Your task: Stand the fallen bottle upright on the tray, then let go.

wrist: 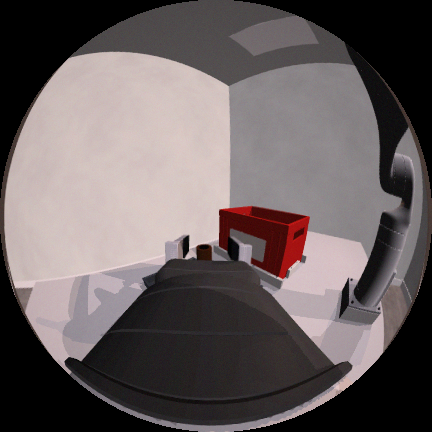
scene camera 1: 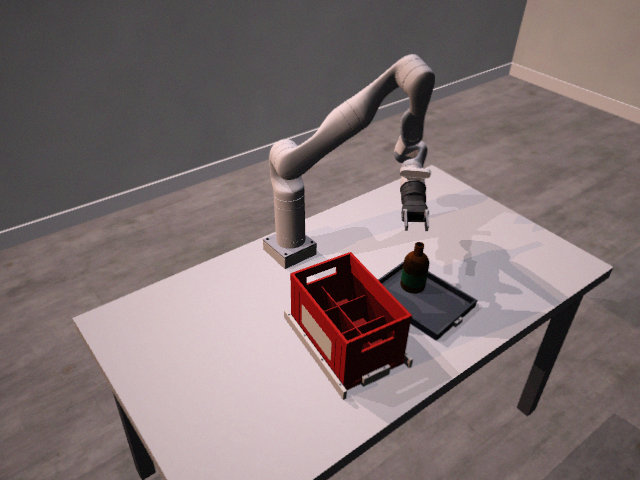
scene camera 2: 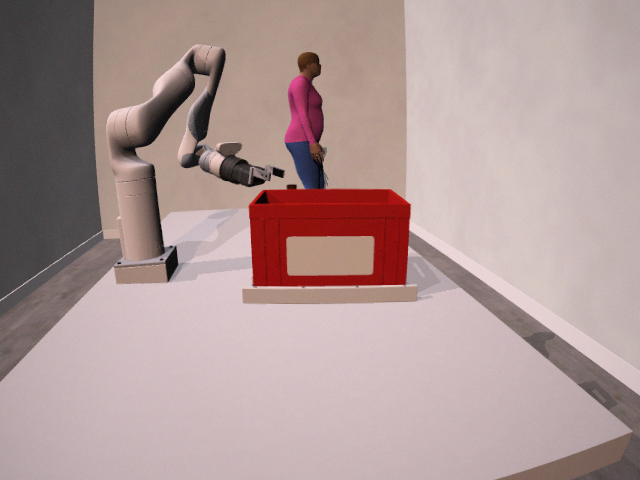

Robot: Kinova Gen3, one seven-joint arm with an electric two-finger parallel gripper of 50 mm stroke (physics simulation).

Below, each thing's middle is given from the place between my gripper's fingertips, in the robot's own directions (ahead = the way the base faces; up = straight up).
Scene:
My hand is 10 cm above the brown bottle (scene camera 1: 415, 269), 4 cm short of it and 2 cm to the left of it.

